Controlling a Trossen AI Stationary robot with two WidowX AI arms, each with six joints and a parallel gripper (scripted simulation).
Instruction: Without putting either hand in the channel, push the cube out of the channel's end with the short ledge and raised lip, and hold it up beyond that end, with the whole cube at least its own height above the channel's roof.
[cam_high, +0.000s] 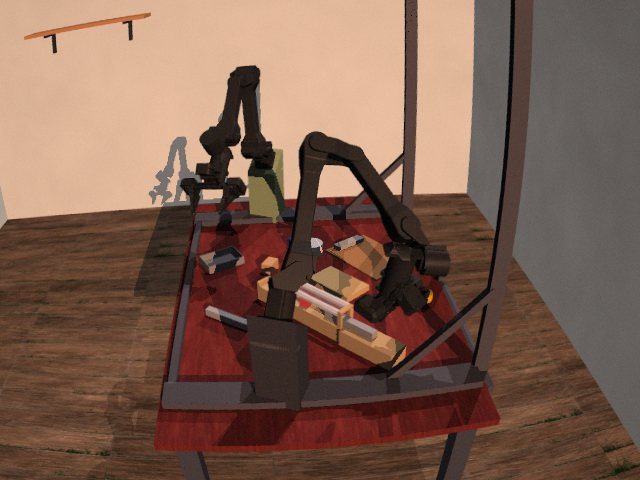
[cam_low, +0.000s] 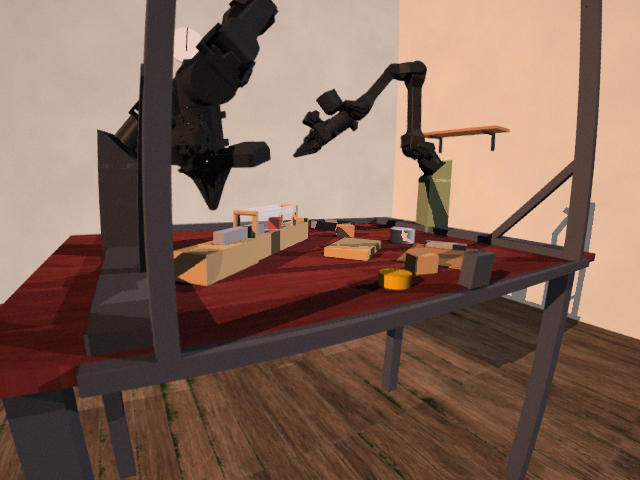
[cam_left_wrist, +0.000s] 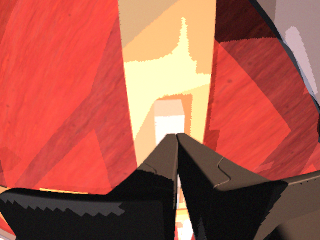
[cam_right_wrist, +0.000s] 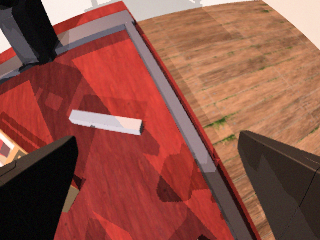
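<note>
My left gripper is now 140 mm short of the channel, 160 mm to the left of it and 80 mm above it. From my left hand the other things lie so: yellow disc: 170 mm behind, 230 mm to the right, 130 mm below; then grey tray: 390 mm ahead, 500 mm to the right, 130 mm below; then flat tan block: 60 mm ahead, 330 mm to the right, 130 mm below.
</note>
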